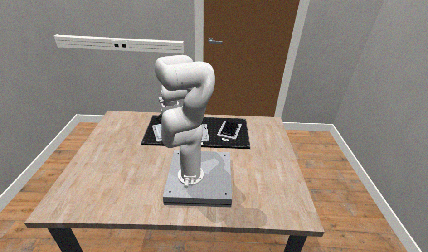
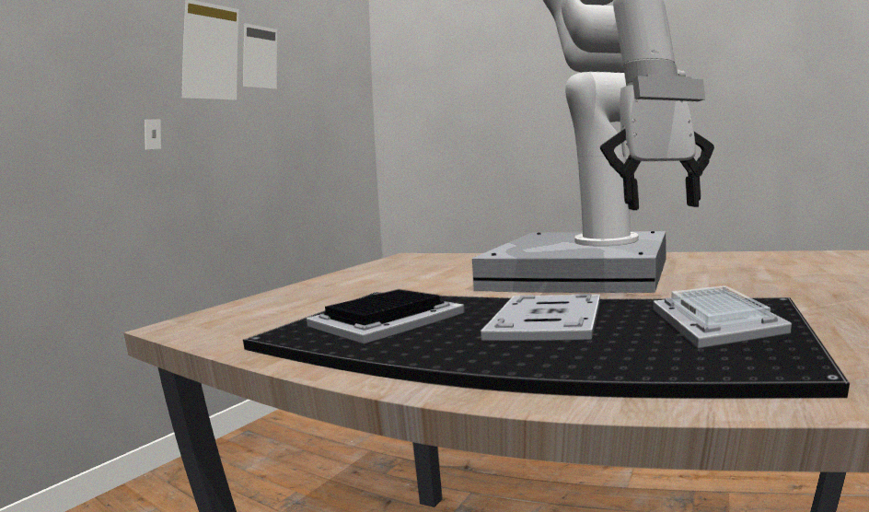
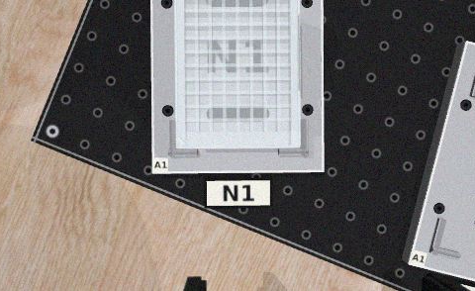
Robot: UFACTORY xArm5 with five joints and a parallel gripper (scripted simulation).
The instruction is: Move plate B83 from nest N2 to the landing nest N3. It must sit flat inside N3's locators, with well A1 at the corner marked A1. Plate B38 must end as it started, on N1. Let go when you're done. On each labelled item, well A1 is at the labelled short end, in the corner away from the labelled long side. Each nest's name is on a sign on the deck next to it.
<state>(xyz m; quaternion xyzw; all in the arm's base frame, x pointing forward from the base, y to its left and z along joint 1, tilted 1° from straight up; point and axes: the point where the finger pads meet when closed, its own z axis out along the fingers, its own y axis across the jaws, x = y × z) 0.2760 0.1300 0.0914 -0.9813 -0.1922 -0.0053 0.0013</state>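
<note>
Right now my hand is 140 mm short of the black well plate, 340 mm to the left of it and 110 mm above it. From my hand the other things lie so: nest N1: 110 mm ahead, 70 mm to the left, 130 mm below; clear well plate: 110 mm ahead, 70 mm to the left, 110 mm below; nest N3: 100 mm ahead, 140 mm to the right, 130 mm below.
</note>
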